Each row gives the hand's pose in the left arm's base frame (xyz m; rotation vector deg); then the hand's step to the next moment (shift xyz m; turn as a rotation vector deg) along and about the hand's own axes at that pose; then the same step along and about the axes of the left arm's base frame.
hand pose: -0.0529 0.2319 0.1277 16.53 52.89 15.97
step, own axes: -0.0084 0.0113 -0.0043 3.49 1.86 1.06
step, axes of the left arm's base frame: -0.0096 0.0080 0.0078 2.65 2.83 -1.30
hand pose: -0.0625 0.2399 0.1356 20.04 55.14 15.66
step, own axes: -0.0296 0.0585 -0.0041 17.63 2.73 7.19
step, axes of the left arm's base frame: -0.0238 0.0428 0.0439 15.41 7.94 -8.32
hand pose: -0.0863 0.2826 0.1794 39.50 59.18 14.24
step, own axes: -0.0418 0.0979 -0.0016 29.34 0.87 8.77
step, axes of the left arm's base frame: -0.0105 0.0548 0.0907 22.47 11.71 -17.22
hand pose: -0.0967 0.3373 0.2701 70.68 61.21 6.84
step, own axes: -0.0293 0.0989 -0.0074 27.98 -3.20 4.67
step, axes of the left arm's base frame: 0.0236 0.0261 0.0972 16.98 12.19 -19.44
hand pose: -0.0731 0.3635 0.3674 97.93 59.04 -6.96
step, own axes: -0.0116 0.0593 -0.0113 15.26 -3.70 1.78
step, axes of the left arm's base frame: 0.0286 0.0003 0.0544 7.63 7.36 -11.72
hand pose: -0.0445 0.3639 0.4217 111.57 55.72 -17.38
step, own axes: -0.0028 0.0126 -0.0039 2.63 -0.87 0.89
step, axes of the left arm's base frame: 0.0068 -0.0017 0.0115 1.24 0.86 -2.49
